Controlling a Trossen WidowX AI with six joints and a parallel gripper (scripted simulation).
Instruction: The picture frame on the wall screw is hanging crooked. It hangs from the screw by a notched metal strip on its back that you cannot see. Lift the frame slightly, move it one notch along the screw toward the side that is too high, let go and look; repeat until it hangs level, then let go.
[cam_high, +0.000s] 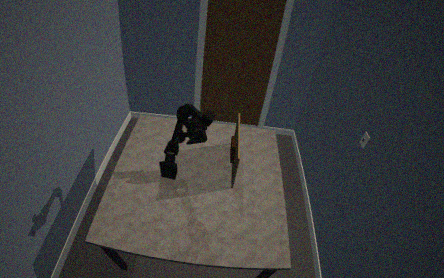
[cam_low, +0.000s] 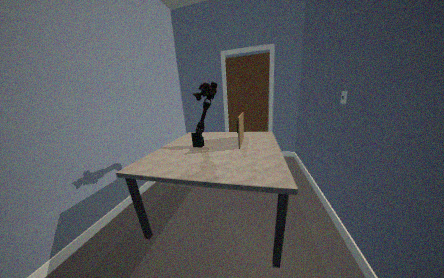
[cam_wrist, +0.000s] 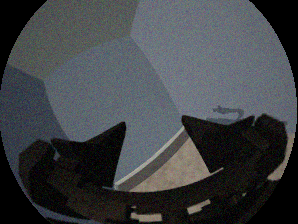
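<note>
Right now the picture frame is 450 mm to the left of my gripper tip, 400 mm below it and 250 mm ahead of it. Also, from my gripper tip: wall panel: 460 mm to the left, 410 mm below, 260 mm ahead.
</note>
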